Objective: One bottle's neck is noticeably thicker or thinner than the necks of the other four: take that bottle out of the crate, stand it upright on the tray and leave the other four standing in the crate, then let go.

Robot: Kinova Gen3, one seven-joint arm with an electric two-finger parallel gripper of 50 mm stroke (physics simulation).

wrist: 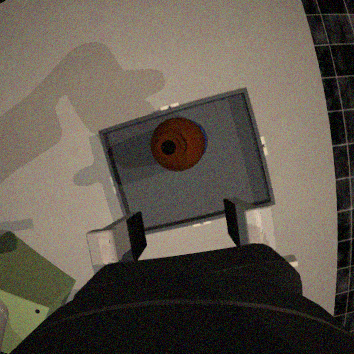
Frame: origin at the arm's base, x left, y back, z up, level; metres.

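Seen in the pictures: gripper, fingertip midpoint: (184, 222).
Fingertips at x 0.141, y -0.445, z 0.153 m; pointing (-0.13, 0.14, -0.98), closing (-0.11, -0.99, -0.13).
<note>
Offsets run from my fingertips to a thing's top centre. "spot": to the spot under its first point. Level surfaces: height alone.
A brown-orange bottle @(dx +0.044, dy +0.027, dz -0.158 m) (179, 144) stands upright in the grey tray @(spot: dx -0.029, dy -0.083, dz -0.313 m) (260, 167), a little above the tray's middle in the view, seen from above with its dark mouth showing. A thin blue edge shows at its right side. My gripper (184, 222) is open and empty, with its fingers apart over the tray's near edge, clear of the bottle. The crate with the other four bottles cannot be made out for certain; part of a green box-like thing (42, 267) shows at the lower left.
The tray stands on a pale table top @(dz -0.318 m) (210, 45). Dark tiles (344, 125) show beyond the table's edge at the right. Shadows fall across the table at the upper left. The dark gripper body covers the bottom of the view.
</note>
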